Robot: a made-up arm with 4 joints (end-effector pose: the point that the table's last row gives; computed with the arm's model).
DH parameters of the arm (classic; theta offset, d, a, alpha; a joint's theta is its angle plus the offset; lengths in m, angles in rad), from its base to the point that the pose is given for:
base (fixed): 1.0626 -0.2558 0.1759 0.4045
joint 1: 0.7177 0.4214 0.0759 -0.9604
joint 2: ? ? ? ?
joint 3: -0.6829 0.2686 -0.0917 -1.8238
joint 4: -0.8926 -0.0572 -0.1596 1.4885
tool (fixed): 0.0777 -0.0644 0 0
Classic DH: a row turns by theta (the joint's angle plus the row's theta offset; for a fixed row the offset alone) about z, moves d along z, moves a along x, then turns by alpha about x.
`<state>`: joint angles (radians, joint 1 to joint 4).
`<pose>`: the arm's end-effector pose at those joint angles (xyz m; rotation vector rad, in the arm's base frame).
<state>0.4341 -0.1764 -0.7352 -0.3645</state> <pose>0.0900 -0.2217 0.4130 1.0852 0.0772 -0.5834</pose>
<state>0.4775 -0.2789 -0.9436 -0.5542</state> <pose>0.1098 -0.2308 0.3985 0.8884 0.1234 -0.7222</pose>
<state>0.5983 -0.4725 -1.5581 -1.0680</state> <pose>0.1553 -0.2741 0.3316 0.2619 0.1911 -0.7244</pose>
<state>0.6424 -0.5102 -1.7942 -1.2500</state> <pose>0.1705 -0.2979 0.3061 0.0469 0.1713 -0.5975</pose>
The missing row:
joint 2: -1.4464 0.3746 0.1475 1.6574
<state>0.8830 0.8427 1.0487 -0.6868</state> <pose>0.1739 -0.0202 0.4650 2.8084 -0.3760 0.5773</pose>
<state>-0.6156 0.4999 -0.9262 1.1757</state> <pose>0.0695 0.0007 0.7787 0.9863 1.1510 -0.4368</pose>
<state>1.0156 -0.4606 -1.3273 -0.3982</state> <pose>0.2699 -0.3501 0.3593 0.7397 0.7317 -0.1835</pose>
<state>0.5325 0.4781 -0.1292 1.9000</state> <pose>0.3384 -0.3959 0.4667 0.5900 1.3906 1.7533</pose>
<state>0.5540 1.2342 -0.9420 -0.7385</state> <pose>0.1224 -0.0915 0.5057 0.4887 -0.6754 0.6120</pose>
